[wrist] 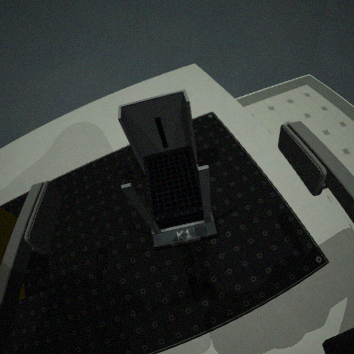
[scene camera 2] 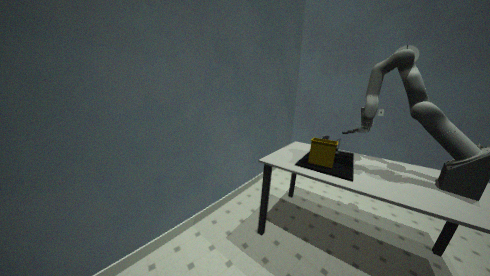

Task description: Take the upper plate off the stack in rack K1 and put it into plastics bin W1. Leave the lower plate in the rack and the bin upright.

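Rack K1 (wrist: 167, 238), grey with a tall slotted back wall and two front posts, stands upright on the black mat in the wrist view. A dark, grid-patterned plate (wrist: 172, 185) lies in it as the top of the stack; the lower plate cannot be made out. The yellow bin W1 (scene camera 2: 322, 152) (wrist: 6, 230) stands upright on the mat; a sliver shows at the left edge of the wrist view. My gripper (scene camera 2: 345, 132) (wrist: 170, 187) is open and empty, above and apart from the rack, its fingers wide to either side of it. In the scene view the bin hides most of the rack.
The black mat (scene camera 2: 345, 167) (wrist: 250, 270) with small ring marks lies on the white table (scene camera 2: 410, 190) (wrist: 165, 85). The table's edge and the tiled floor (wrist: 320, 115) show beyond the right finger. A blue-grey wall (scene camera 2: 150, 100) stands behind.
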